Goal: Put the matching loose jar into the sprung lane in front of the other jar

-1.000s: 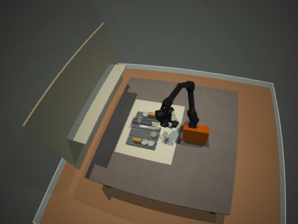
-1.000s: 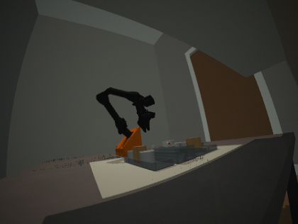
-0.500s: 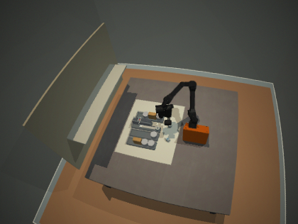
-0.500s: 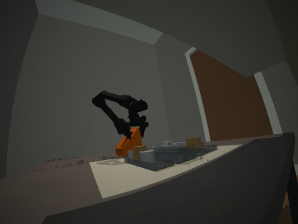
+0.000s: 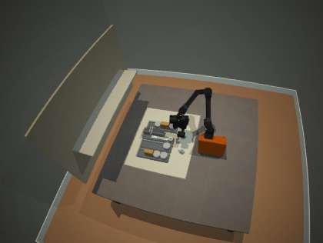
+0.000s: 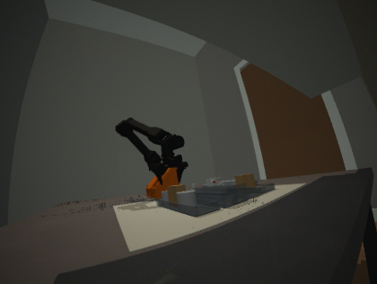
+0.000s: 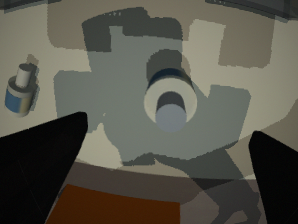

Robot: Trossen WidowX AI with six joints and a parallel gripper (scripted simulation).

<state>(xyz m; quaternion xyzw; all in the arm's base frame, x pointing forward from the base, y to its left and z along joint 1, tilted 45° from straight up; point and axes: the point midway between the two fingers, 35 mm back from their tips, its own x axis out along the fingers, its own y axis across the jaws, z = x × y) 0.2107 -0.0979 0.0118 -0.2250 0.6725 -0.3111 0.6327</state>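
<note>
The grey lane rack is 250 mm ahead of my gripper tip, 20 mm to the left of it and 60 mm below it. From my gripper tip the other things lie so: tall beige panel 720 mm ahead, 10 mm to the right, 320 mm above.
</note>
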